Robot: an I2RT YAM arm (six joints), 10 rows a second.
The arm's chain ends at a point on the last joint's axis. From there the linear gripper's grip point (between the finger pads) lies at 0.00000 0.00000 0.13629 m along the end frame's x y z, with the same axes.
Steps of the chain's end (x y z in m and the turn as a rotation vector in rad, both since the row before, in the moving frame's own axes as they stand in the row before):
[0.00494, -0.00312, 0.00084, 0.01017, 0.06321, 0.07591]
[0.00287, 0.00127, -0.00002, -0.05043, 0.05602, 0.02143]
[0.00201, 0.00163, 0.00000, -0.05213, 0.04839, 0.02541]
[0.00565, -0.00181, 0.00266, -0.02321, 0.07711, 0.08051]
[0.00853, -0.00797, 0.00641, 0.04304, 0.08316, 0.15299]
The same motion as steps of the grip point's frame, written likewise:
[0.01359, -0.00418, 0.00056, 0.01017, 0.06321, 0.07591]
[0.01042, 0.00822, -0.00041, -0.05043, 0.05602, 0.02143]
[0.00851, 0.00881, -0.00034, -0.05213, 0.04839, 0.02541]
[0.01601, 0.00177, 0.00222, -0.02321, 0.07711, 0.08051]
[0.02025, -0.01294, 0.00581, 0.04304, 0.08316, 0.15299]

